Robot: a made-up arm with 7 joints.
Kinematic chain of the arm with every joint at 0, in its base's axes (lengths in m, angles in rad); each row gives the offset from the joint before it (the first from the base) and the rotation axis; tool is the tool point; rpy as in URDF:
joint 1: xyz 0 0 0.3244 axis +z
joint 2: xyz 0 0 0 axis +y
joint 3: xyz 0 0 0.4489 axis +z
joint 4: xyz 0.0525 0 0 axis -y
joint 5: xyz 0.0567 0 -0.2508 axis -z
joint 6: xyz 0 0 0 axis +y
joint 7: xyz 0.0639 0 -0.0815 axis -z
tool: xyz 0 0 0 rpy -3.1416 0 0
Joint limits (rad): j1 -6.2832..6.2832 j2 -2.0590..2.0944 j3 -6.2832..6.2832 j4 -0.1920..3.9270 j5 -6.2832..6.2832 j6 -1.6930..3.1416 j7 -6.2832..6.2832
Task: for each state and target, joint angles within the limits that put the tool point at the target. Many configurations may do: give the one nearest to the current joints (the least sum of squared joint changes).
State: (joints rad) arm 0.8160 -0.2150 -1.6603 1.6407 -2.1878 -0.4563 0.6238
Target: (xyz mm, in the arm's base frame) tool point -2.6 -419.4 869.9
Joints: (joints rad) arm 0.6456 -0.4385 -1.7838 2.0341 -2.0994 -0.2651 0.6238
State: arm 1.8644 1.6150 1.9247 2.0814 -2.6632 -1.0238 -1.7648
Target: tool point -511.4 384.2 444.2
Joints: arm 2.1054 1.5899 1.8816 2.2658 -2.6353 -0.8297 -1.7648
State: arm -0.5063 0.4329 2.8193 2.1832 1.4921 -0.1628 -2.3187
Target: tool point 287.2 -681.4 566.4
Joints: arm -1.3382 1.3786 2.7756 2.6592 1.3831 -0.2257 -2.3187
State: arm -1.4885 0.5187 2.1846 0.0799 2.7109 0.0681 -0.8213
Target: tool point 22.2 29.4 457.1
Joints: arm -1.2868 0.2053 2.5443 0.0673 3.1806 -0.1341 -0.8213
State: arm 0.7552 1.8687 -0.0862 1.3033 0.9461 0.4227 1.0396
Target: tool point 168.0 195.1 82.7
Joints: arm 0.8514 1.3138 0.0301 0.5845 0.9597 0.5844 1.0396
